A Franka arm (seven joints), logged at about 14 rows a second.
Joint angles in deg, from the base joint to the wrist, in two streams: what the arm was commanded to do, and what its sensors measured. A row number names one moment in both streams.
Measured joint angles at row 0:
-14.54 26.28 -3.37 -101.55 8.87 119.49 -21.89
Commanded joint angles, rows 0 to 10:
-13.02 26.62 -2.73 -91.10 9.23 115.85 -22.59
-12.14 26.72 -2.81 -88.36 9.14 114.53 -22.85
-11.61 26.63 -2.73 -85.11 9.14 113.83 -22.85
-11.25 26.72 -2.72 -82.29 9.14 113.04 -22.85
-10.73 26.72 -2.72 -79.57 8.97 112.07 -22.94
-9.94 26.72 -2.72 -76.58 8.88 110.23 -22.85
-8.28 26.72 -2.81 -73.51 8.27 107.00 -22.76
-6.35 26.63 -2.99 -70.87 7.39 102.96 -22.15
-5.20 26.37 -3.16 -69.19 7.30 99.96 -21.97
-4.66 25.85 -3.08 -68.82 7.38 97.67 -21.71
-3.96 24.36 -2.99 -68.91 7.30 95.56 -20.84
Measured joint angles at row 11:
-5.18 25.61 -2.66 -70.12 8.43 99.23 -21.83
